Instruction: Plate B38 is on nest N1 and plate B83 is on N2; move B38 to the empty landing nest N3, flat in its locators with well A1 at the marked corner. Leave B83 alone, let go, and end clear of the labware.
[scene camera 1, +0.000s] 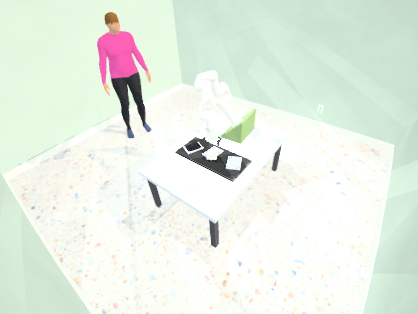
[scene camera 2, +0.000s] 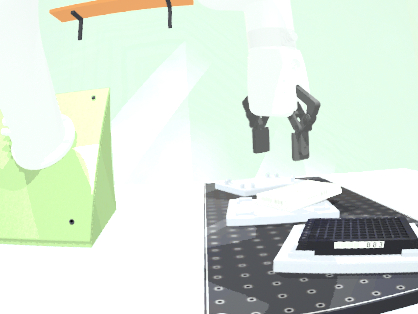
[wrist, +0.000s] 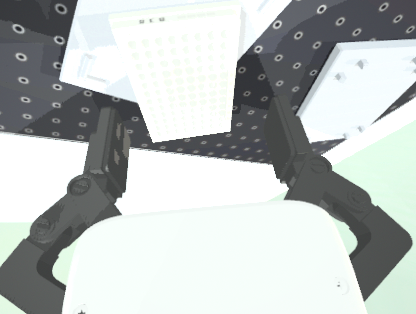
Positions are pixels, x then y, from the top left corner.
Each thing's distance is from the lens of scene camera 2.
gripper (scene camera 2: 280, 156): 53 cm
white well plate (scene camera 2: 289, 198): 51 cm
black plate (scene camera 2: 371, 235): 34 cm
The marked spots on the white well plate and the black plate are 21 cm apart.
